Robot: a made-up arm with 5 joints.
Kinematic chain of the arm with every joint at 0, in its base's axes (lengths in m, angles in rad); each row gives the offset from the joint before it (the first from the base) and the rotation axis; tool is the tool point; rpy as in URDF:
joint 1: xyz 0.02 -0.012 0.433 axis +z
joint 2: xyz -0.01 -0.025 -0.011 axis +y
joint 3: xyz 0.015 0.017 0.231 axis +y
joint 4: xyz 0.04 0 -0.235 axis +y
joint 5: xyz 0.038 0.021 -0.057 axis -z
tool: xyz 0.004 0.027 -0.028 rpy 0 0 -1.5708
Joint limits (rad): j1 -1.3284..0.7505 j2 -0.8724..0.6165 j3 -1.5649..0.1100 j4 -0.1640..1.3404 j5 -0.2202..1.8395
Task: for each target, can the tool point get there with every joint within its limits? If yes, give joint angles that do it. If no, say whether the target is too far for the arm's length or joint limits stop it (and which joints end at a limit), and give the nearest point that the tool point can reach.
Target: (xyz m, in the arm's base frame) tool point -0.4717 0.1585 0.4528
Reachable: no: joint limits stop it (at a limit: joint 2, joint 3, joint 4) | nearest point -0.0724 0.0201 0.3901 | short by 0.427 m
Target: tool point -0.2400 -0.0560 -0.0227
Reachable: no: joint limits stop it (at a limit: joint 1, joint 2) | nearest point -0.0228 -0.0165 0.3033 | short by 0.394 m
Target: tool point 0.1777 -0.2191 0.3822
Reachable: yes | joints -0.9619 0.1671 -0.5962 0.2013 1.4994
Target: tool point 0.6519 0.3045 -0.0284
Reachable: no: too far | nearest point 0.3490 0.1528 0.3456 | short by 0.505 m
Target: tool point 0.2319 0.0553 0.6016
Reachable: yes | joints 0.2643 -0.4726 -1.0516 1.2235 1.5504
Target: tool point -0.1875 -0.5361 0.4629
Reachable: no: joint limits stop it (at a limit: joint 1, joint 2, joint 3, joint 5) | nearest point 0.1302 -0.4493 0.4654 | short by 0.329 m
